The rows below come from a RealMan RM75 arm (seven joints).
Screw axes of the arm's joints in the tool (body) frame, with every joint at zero. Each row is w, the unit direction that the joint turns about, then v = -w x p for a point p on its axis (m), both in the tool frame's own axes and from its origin. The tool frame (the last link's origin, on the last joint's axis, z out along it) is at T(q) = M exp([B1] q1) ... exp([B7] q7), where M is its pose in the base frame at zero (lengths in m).
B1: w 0 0 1 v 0 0 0
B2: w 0 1 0 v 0.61 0 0
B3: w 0 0 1 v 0 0 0
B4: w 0 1 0 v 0.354 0 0
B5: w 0 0 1 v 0 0 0
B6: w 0 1 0 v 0.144 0 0
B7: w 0 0 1 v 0 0 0
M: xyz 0 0 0.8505 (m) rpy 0 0 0 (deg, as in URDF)
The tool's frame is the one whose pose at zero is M.
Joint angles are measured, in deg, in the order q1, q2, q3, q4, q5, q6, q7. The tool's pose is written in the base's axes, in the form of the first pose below.
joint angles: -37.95 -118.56 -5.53 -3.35 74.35 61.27 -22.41
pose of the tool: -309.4 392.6 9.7 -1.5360 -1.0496 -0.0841
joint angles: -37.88 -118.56 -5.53 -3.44 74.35 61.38 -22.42
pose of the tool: -309.5 392.1 9.4 -1.5352 -1.0511 -0.0852
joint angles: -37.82 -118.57 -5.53 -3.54 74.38 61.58 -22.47
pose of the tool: -309.3 391.7 9.2 -1.5335 -1.0532 -0.0888
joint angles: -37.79 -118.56 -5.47 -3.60 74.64 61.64 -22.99
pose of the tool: -308.8 391.5 8.5 -1.5407 -1.0604 -0.0860
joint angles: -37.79 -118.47 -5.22 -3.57 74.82 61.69 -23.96
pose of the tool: -308.6 391.6 8.7 -1.5477 -1.0720 -0.0845
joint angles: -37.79 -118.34 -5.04 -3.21 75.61 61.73 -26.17
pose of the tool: -308.3 392.2 9.7 -1.5620 -1.0953 -0.0809
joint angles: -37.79 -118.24 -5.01 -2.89 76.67 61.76 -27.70
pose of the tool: -307.8 392.6 10.1 -1.5829 -1.1068 -0.0722
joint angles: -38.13 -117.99 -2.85 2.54 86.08 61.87 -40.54
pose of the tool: -303.0 397.3 14.3 -1.8365 -1.1401 0.0719
